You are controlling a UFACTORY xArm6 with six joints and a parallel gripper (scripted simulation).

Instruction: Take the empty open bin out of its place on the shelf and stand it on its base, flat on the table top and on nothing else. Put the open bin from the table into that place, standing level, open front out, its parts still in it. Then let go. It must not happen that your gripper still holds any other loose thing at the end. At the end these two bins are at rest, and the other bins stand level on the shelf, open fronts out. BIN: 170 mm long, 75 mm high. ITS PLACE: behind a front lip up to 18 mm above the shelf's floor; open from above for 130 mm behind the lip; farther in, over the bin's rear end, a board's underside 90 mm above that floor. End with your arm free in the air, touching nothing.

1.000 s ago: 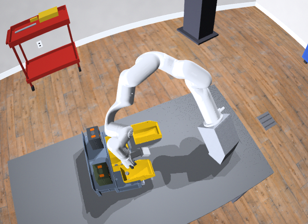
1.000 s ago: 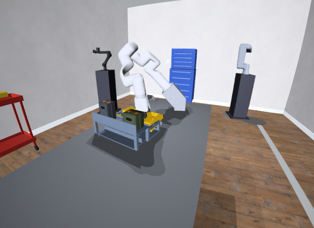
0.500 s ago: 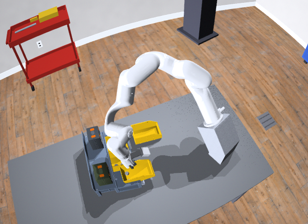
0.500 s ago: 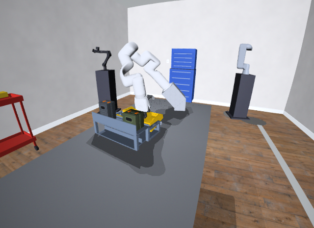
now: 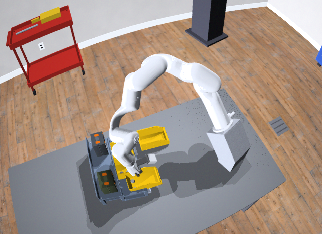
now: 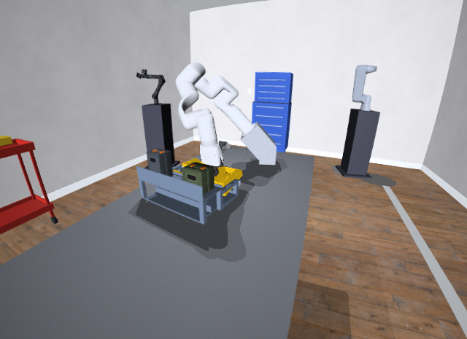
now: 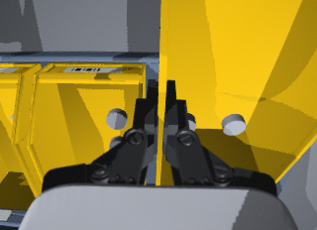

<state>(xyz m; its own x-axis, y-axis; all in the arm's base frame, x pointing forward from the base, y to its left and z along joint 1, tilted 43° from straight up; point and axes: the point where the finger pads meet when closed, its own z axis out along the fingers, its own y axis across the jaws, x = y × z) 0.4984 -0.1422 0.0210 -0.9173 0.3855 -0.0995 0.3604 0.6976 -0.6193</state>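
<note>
The shelf lip lies 9 cm below my hand, 6 cm to the right of it and 3 cm behind it. Round my hand: olive box (19 cm ahead, 5 cm above, 2 cm to the right); then dark grey box (24 cm to the right, 10 cm ahead, 6 cm above).
</note>
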